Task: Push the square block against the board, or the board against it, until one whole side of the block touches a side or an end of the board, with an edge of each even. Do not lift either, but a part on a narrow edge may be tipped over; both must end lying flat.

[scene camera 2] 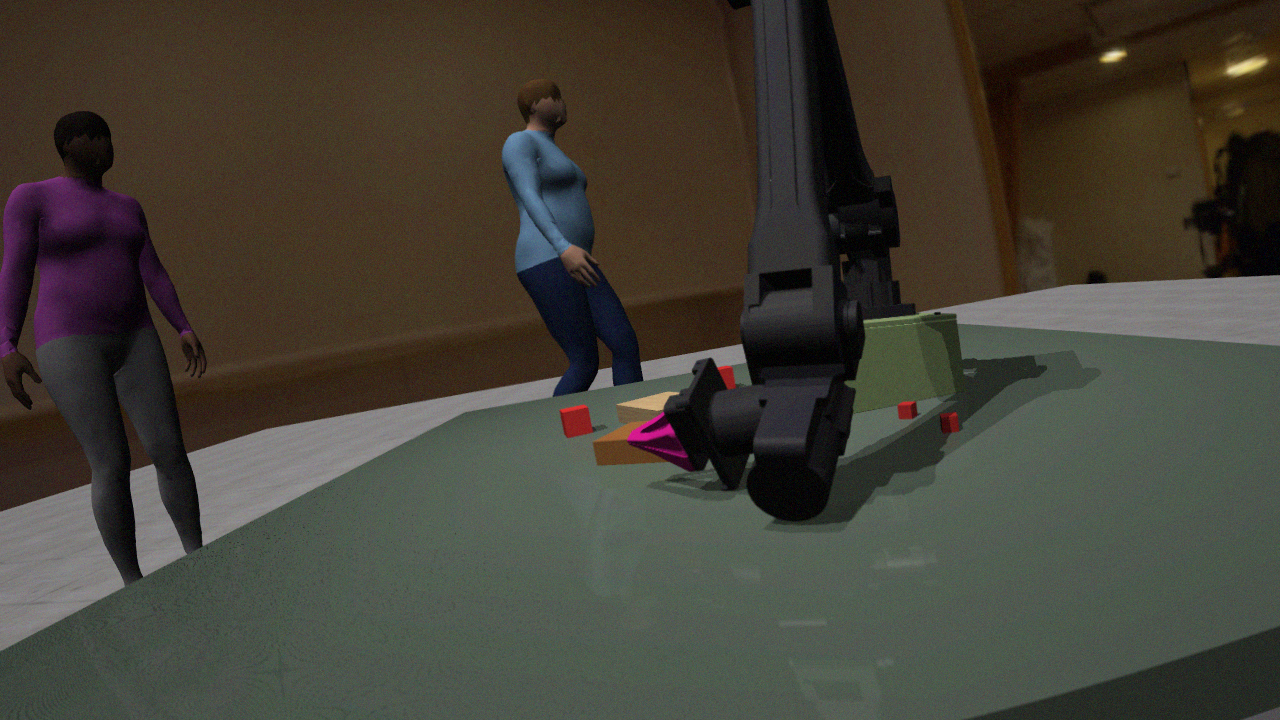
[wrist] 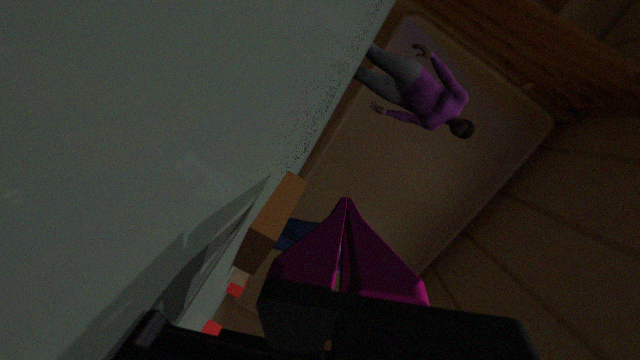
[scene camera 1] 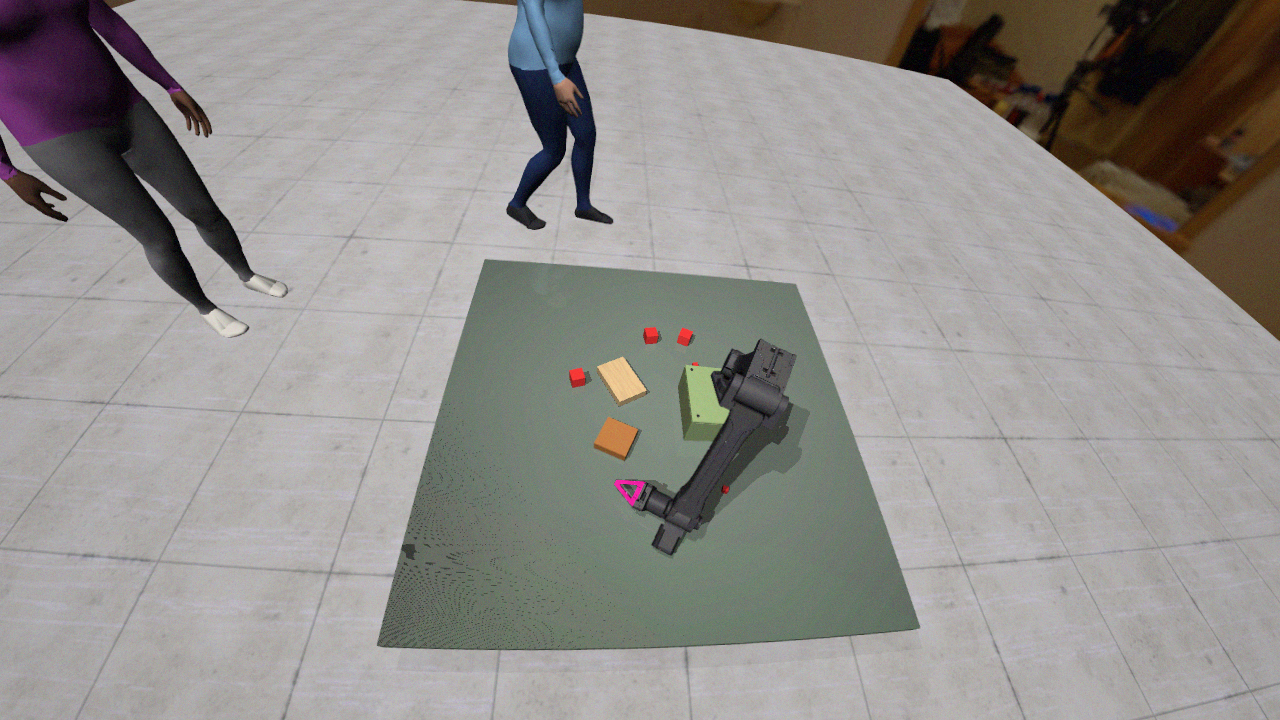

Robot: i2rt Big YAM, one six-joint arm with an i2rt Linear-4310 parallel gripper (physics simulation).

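The orange-brown square block lies flat on the green table. The light wooden board lies flat behind it in the scene camera 1 view, turned at a different angle, with a gap between the two. My gripper with magenta fingers is shut and empty. It is low, in front of the block on the near side in the scene camera 1 view, apart from it. In the scene camera 2 view the fingers hide part of the block.
A red cube lies left of the board. Two more red cubes lie behind it. A green box stands to the right by the arm's base. Small red cubes lie near the box. Two people stand beyond the table.
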